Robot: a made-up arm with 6 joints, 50 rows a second.
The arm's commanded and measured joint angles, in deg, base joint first. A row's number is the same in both.
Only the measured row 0 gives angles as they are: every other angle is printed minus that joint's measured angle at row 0.
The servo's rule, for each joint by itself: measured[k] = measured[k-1] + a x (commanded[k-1-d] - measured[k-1]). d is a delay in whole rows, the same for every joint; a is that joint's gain. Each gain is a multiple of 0.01, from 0.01 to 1. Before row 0 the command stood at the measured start. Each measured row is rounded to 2 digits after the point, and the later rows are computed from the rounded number. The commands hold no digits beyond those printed.
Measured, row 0:
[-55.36 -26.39 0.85 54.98 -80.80 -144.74]
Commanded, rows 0 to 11:
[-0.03 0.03 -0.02 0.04 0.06 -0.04]
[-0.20 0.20 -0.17 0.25 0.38 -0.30]
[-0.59 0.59 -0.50 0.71 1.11 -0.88]
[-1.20 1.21 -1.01 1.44 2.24 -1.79]
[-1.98 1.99 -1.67 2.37 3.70 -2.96]
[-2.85 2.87 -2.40 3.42 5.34 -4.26]
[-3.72 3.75 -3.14 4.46 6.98 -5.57]
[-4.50 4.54 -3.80 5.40 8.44 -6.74]
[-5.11 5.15 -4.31 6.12 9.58 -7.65]
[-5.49 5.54 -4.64 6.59 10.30 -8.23]
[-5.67 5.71 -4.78 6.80 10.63 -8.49]
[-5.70 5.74 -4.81 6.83 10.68 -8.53]
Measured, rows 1 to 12:
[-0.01 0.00 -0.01 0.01 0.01 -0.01]
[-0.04 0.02 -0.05 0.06 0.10 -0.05]
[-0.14 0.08 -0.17 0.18 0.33 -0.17]
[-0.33 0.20 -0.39 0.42 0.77 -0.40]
[-0.63 0.40 -0.72 0.79 1.44 -0.76]
[-1.03 0.67 -1.16 1.29 2.34 -1.25]
[-1.51 1.01 -1.67 1.89 3.41 -1.85]
[-2.05 1.40 -2.22 2.56 4.57 -2.53]
[-2.60 1.81 -2.76 3.24 5.72 -3.25]
[-3.12 2.22 -3.25 3.88 6.77 -3.95]
[-3.58 2.60 -3.65 4.43 7.66 -4.59]
[-3.96 2.95 -3.95 4.89 8.35 -5.14]
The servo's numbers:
d 0
a 0.18 0.11 0.26 0.19 0.23 0.14

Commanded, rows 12 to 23:
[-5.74 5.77 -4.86 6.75 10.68 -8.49]
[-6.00 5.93 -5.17 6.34 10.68 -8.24]
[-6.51 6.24 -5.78 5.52 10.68 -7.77]
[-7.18 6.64 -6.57 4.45 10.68 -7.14]
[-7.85 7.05 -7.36 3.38 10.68 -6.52]
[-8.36 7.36 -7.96 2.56 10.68 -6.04]
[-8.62 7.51 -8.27 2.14 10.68 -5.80]
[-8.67 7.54 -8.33 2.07 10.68 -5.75]
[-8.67 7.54 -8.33 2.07 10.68 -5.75]
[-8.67 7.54 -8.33 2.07 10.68 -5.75]
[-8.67 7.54 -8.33 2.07 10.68 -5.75]
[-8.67 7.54 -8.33 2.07 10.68 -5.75]
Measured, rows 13 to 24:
[-4.28 3.26 -4.19 5.24 8.89 -5.61]
[-4.59 3.55 -4.44 5.45 9.30 -5.98]
[-4.94 3.85 -4.79 5.46 9.62 -6.23]
[-5.34 4.16 -5.25 5.27 9.86 -6.36]
[-5.79 4.48 -5.80 4.91 10.05 -6.38]
[-6.25 4.80 -6.36 4.46 10.19 -6.33]
[-6.68 5.10 -6.86 4.02 10.30 -6.26]
[-7.04 5.37 -7.24 3.65 10.39 -6.19]
[-7.33 5.61 -7.52 3.35 10.46 -6.13]
[-7.57 5.82 -7.73 3.11 10.51 -6.08]
[-7.77 6.01 -7.89 2.91 10.55 -6.03]
[-7.93 6.18 -8.00 2.75 10.58 -5.99]

